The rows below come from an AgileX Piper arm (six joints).
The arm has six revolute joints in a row. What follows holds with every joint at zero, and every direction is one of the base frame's. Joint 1 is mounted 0.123 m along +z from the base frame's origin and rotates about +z. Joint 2 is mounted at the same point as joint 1 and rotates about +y. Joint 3 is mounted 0.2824 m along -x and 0.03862 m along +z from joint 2 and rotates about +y. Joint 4 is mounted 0.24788 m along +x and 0.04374 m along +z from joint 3 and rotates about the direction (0.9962, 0, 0.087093). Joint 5 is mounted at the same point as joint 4 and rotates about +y. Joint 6 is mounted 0.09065 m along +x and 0.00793 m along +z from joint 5 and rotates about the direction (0.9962, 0, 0.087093). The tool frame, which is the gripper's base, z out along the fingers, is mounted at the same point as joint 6; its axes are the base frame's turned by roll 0, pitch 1.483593 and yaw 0 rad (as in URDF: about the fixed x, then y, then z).
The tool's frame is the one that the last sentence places.
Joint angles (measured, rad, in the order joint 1, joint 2, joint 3, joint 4, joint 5, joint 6), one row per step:
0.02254 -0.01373 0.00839 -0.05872 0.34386 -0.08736
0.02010 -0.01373 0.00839 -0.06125 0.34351 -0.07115
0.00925 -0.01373 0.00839 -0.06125 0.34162 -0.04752
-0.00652 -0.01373 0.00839 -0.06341 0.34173 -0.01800
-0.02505 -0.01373 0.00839 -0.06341 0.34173 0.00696
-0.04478 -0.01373 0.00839 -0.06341 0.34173 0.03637
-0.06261 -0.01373 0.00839 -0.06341 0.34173 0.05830
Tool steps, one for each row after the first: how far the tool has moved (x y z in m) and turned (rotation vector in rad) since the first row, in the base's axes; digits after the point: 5 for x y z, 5 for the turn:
0.00001 -0.00020 0.00004 0.01319 -0.00040 -0.00667
0.00004 -0.00077 0.00020 0.03611 -0.00246 -0.02323
0.00001 -0.00167 0.00020 0.06254 -0.00305 -0.04649
-0.00004 -0.00265 0.00020 0.08671 -0.00417 -0.07116
-0.00012 -0.00369 0.00020 0.11517 -0.00594 -0.09811
-0.00020 -0.00463 0.00020 0.13638 -0.00785 -0.12130

